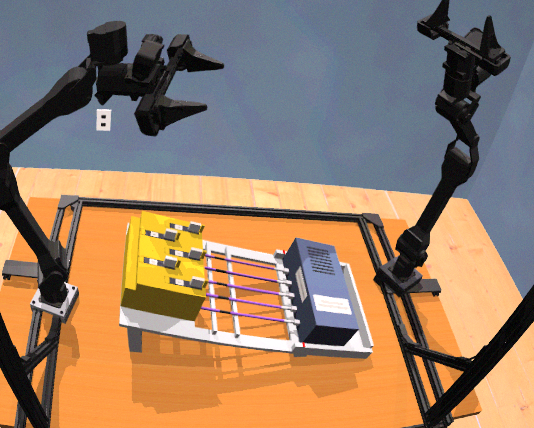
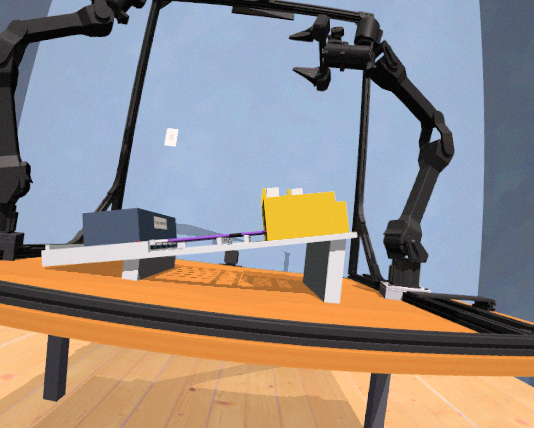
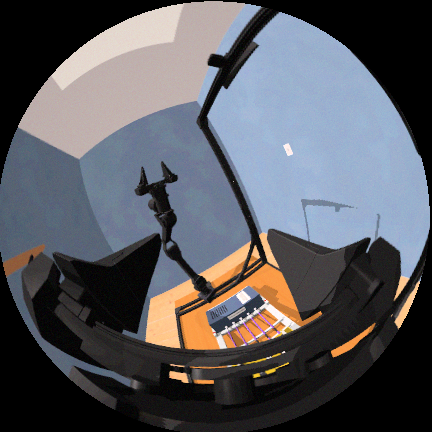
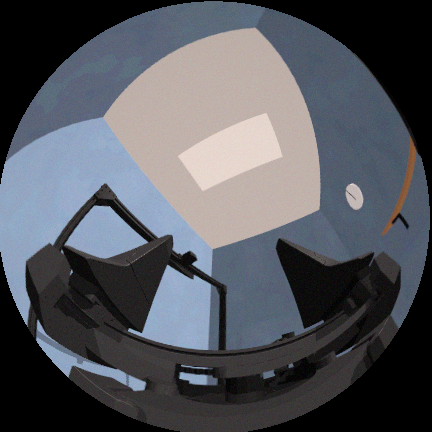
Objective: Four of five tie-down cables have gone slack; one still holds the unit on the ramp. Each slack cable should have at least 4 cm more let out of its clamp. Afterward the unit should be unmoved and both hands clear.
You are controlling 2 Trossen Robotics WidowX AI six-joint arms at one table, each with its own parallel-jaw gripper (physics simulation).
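Note:
The dark blue unit [image 1: 320, 290] [image 2: 110, 227] [image 3: 230, 305] rests near the low end of the white ramp [image 1: 260, 343] [image 2: 100, 252]. Purple cables [image 1: 255, 264] [image 2: 200, 237] run from it to the yellow clamp block [image 1: 165, 297] [image 2: 305, 215] at the high end. Several grey clamp levers [image 1: 197, 283] show on the block's top. Which cables are slack cannot be told. My left gripper [image 1: 214, 86] [image 2: 292, 53] [image 3: 214, 236] is open and empty, high above the block. My right gripper [image 1: 466, 9] [image 3: 151, 163] [image 4: 226, 242] is open and empty, raised high, fingers pointing up, far from the ramp.
A black frame [image 1: 220, 206] borders the orange table top [image 1: 250, 400], with uprights beside the arms. White crossbars [image 1: 233, 295] span the ramp under the cables. Small red marks [image 1: 303, 345] show on the ramp edge near the unit.

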